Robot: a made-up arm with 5 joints.
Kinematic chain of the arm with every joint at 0, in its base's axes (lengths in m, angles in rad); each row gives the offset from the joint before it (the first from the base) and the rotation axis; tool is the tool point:
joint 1: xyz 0 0 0.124 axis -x
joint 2: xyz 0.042 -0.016 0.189 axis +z
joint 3: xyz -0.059 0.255 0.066 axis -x
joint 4: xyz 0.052 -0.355 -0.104 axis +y
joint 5: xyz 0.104 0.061 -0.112 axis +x
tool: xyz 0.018 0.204 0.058
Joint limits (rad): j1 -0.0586..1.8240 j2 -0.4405..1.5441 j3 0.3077..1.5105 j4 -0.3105..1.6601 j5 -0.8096..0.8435
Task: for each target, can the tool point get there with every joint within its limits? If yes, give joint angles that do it. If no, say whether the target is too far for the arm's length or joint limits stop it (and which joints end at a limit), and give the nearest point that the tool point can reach.
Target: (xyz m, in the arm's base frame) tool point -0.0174 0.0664 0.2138
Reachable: yes | joints 1.2309 0.4946 0.7361 0.9593 -0.5432
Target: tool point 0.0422 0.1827 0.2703
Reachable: yes | joints 1.2636 -0.2010 1.1770 0.5256 -0.5480
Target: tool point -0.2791 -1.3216 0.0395
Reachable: no: too far | nearest point -0.0509 -0.2553 0.2016 | short by 1.102 m
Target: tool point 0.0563 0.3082 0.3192
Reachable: yes | joints 0.6013 0.7534 1.0467 0.1759 0.5067
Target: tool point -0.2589 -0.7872 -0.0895
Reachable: no: joint limits stop it (at a limit: joint 1, joint 2, joint 3, joint 4, joint 5) | nearest point -0.0509 -0.2553 0.2016 | short by 0.641 m
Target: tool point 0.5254 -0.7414 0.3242
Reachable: no: joint limits stop it (at a limit: joint 1, joint 2, joint 5) | nearest point 0.0717 -0.2287 0.3615 | short by 0.686 m
